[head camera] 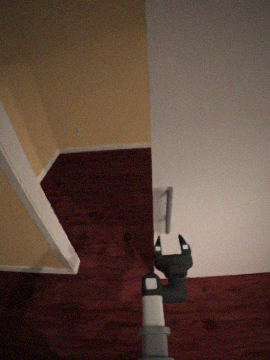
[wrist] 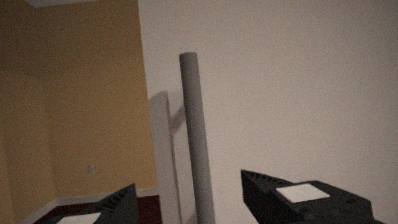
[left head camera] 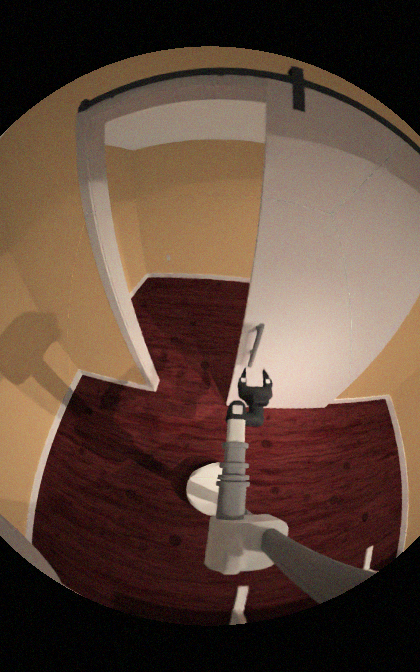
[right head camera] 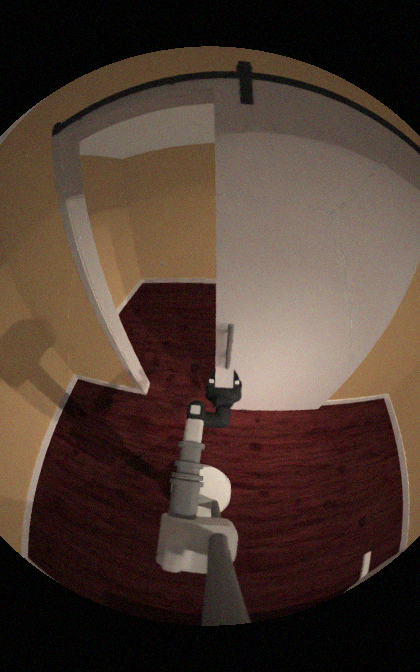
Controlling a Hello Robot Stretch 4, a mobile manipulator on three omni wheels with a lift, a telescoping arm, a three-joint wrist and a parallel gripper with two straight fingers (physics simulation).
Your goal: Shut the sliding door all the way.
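Where they show: gripper, fingertip midpoint: (head camera: pixel 169 235) (wrist: pixel 190 192) (left head camera: pixel 253 369) (right head camera: pixel 224 370); robot's base at its link origin: (left head camera: pixel 215 487) (right head camera: pixel 201 489).
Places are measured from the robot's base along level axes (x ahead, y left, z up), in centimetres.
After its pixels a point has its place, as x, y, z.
The white sliding door (head camera: pixel 215 150) @[73.7, -29.2, 115.6] (left head camera: pixel 310 240) @[73.8, -23.2, 139.7] (right head camera: pixel 280 225) @[73.7, -25.7, 143.6] (wrist: pixel 300 90) @[73.7, -29.2, 95.2] stands to the right, with a wide open doorway on its left. Its grey vertical bar handle (head camera: pixel 169 210) @[67.1, -10.5, 89.3] (left head camera: pixel 256 345) @[67.2, -10.5, 89.3] (right head camera: pixel 229 346) @[67.2, -10.7, 89.4] (wrist: pixel 196 135) @[67.2, -10.3, 90.4] is near the door's left edge. My gripper (head camera: pixel 171 237) @[54.6, -8.7, 87.6] (left head camera: pixel 255 371) @[54.6, -8.7, 87.6] (right head camera: pixel 223 374) @[54.6, -8.7, 87.6] (wrist: pixel 190 192) @[54.6, -8.7, 87.6] is wide open and empty, close in front of the door. In the wrist view the handle stands upright between the two fingertips in the picture, a little nearer the left one; its lower end is cut off by the view's edge. The fingers do not grip it.
A white door frame post (head camera: pixel 37 210) @[81.7, 64.7, 78.7] (left head camera: pixel 117 295) @[82.4, 64.2, 103.5] (right head camera: pixel 100 290) @[86.6, 64.1, 109.2] bounds the doorway's left side. A black rail (left head camera: pixel 215 71) (right head camera: pixel 185 78) runs above the door. Yellow walls stand on both sides, and another room with a dark red floor shows through the doorway.
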